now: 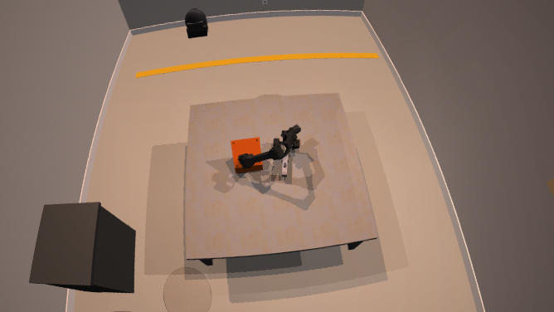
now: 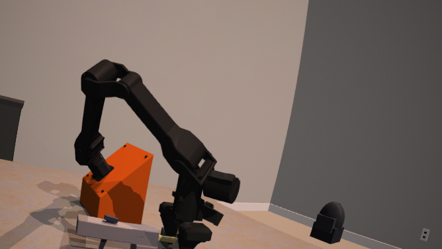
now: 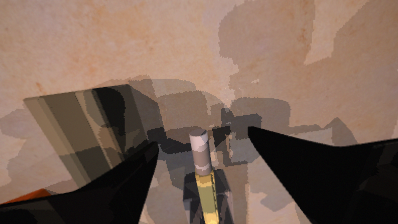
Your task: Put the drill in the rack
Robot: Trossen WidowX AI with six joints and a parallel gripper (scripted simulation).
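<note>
Now: the drill 20 mm behind my gripper tip, 40 mm to the right of it and 30 mm above it. Round my gripper tip: olive-grey rack (70 mm behind, 50 mm to the left); key (50 mm behind, 160 mm to the right, 40 mm above).
</note>
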